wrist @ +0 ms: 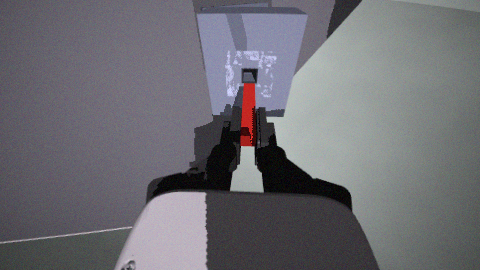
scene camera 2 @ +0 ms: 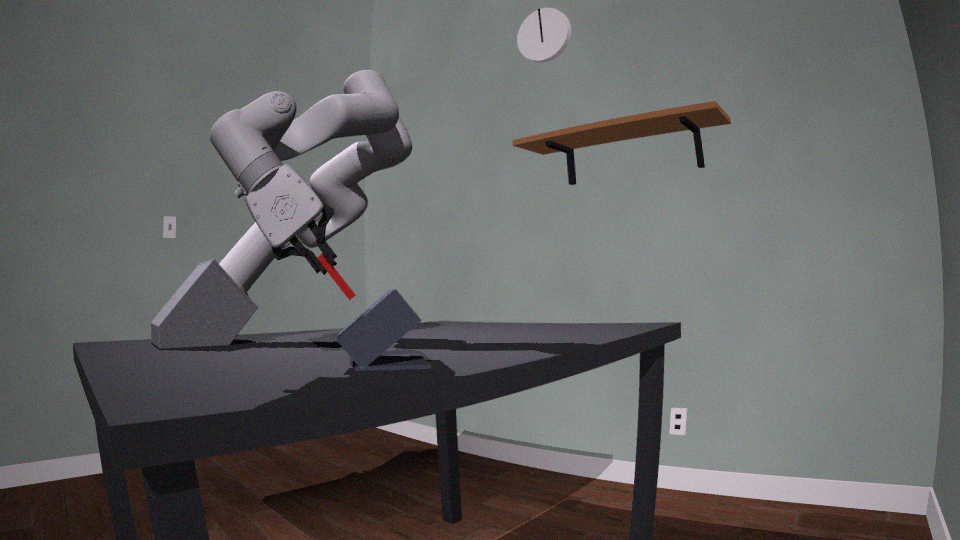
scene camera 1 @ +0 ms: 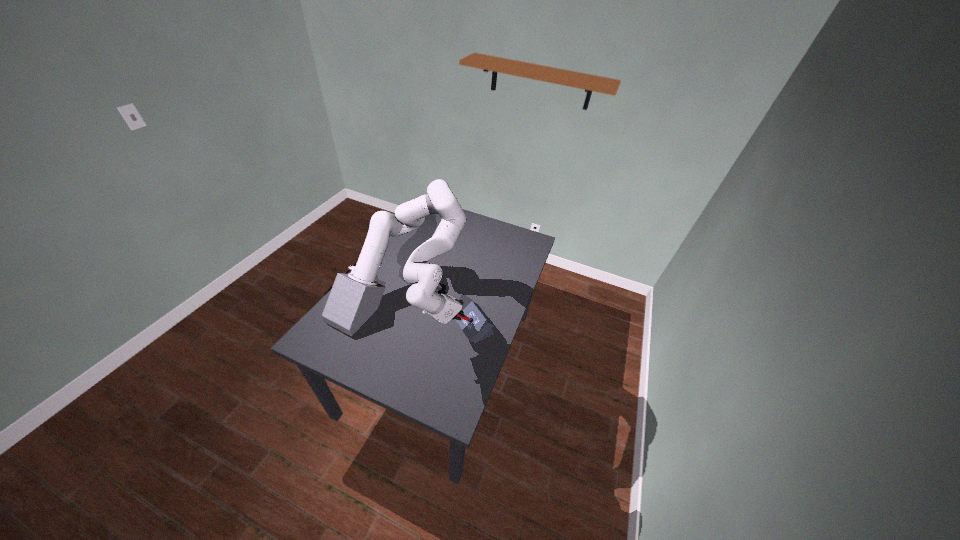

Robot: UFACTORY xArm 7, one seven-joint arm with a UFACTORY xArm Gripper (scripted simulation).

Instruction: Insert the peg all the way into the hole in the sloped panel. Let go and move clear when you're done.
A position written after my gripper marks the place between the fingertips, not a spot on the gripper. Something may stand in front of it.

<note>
I see my gripper (scene camera 2: 330,269) and a red peg (wrist: 248,123).
My gripper also shows in the wrist view (wrist: 248,119).
</note>
